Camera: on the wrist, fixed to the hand. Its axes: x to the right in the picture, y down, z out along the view.
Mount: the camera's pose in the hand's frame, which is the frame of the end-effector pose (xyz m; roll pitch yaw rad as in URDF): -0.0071 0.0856 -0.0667 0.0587 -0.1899 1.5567
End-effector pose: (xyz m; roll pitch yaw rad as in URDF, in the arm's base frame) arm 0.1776 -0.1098 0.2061 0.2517 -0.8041 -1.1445
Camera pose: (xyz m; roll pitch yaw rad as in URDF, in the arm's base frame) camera 0.2791 -0.0925 0.1710 -0.7954 -0.3115 0.7449
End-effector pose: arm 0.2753 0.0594 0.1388 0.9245 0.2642 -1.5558
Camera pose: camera 0.3801 0.0605 0.1678 0.6268 -1.0408 -0.4972
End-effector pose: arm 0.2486 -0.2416 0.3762 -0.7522 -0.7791 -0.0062
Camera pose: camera 0.3190 -0.2251 0.2949 -0.8100 0.3786 1.1381
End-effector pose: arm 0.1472 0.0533 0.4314 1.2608 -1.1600 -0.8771
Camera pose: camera 0.1784 0.1559 0.4493 -1.4623 -0.4215 2.1328
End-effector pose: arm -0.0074 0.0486 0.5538 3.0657 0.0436 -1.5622
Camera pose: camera -0.0877 0.0518 0.6270 -3.1279 0.1145 -3.1241
